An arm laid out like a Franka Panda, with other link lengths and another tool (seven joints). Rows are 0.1 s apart.
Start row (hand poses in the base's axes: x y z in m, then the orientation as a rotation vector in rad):
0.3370 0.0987 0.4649 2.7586 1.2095 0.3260
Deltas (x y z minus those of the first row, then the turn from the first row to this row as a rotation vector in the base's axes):
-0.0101 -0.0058 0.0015 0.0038 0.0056 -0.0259
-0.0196 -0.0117 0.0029 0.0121 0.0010 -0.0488
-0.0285 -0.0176 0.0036 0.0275 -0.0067 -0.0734
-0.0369 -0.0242 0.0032 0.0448 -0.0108 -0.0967
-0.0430 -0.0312 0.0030 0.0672 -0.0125 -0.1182
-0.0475 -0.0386 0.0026 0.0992 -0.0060 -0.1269
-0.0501 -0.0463 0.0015 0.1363 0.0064 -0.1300
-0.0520 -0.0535 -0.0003 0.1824 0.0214 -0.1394
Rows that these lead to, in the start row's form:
0.3269 0.0929 0.4664 2.7777 1.1746 0.3186
0.3174 0.0870 0.4678 2.7937 1.1421 0.3283
0.3085 0.0811 0.4685 2.8145 1.1072 0.3469
0.3001 0.0745 0.4681 2.8377 1.0748 0.3622
0.2940 0.0675 0.4679 2.8652 1.0456 0.3781
0.2895 0.0601 0.4675 2.8994 1.0376 0.3912
0.2869 0.0524 0.4664 -2.9367 -1.0386 -0.4006
0.2850 0.0452 0.4646 -2.8997 -1.0012 -0.4004

